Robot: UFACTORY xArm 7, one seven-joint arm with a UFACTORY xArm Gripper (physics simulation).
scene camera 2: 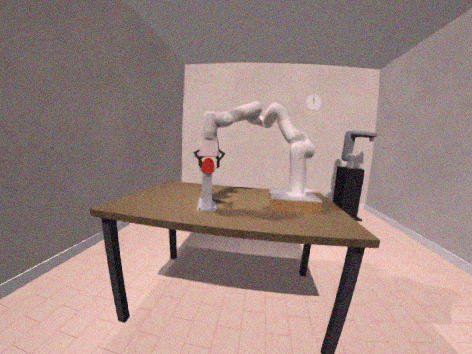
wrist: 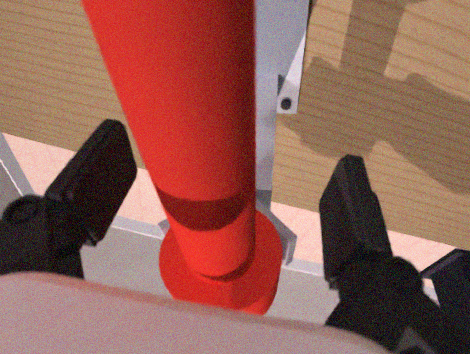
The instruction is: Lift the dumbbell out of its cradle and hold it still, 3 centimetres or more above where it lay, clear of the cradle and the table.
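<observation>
The red dumbbell lies in its cradle. In the scene view its round red end faces the camera; in the wrist view its handle runs down to the far red end. The grey cradle stands upright on the table. My gripper is open and empty. In the wrist view its black fingers stand apart, one to each side of the handle, with a gap on both sides. How deep the fingertips reach beside the handle is hard to tell.
The arm's base stands on a wooden block at the right of the table. Behind the table at the right, a grey arm stands on a black pedestal. Shadows of the gripper and cradle fall on the table beside the cradle.
</observation>
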